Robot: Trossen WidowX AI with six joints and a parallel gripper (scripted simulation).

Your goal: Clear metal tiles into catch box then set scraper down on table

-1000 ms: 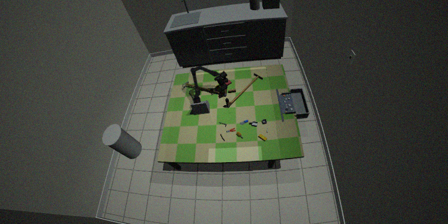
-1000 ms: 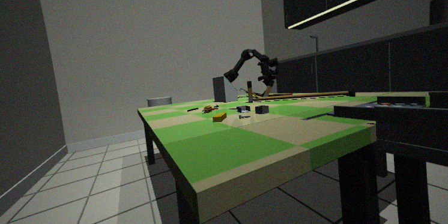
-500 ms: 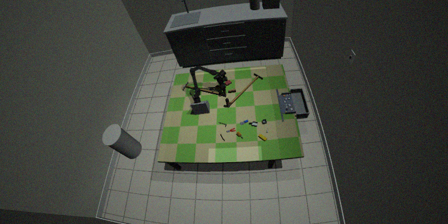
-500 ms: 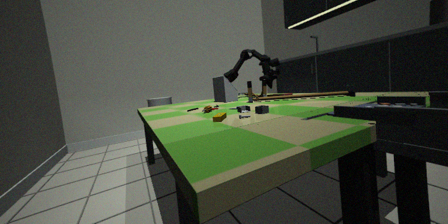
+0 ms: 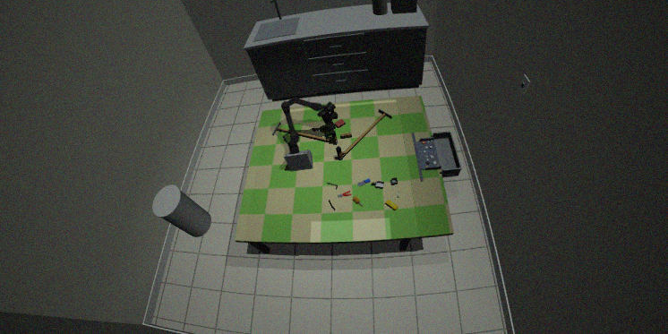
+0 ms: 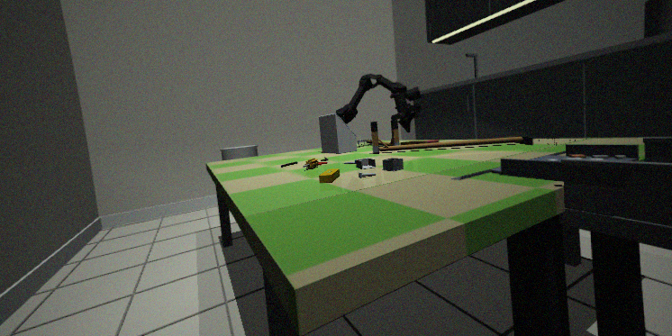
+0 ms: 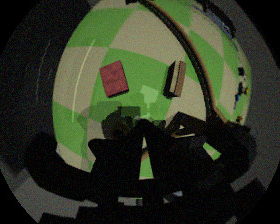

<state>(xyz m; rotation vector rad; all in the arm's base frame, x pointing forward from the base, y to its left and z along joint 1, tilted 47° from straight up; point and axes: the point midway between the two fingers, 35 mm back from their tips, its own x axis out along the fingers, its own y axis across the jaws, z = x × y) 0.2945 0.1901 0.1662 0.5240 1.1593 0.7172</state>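
Right now my gripper tip is 25 cm short of the long scraper, 9 cm to the left of it and 1 cm above it. Round my gripper tip: yellow ring: 7 cm below, 7 cm behind, 4 cm to the left; blue piece: 52 cm to the right, 18 cm ahead, 7 cm below; red block: 8 cm to the left, 7 cm ahead, 6 cm below.
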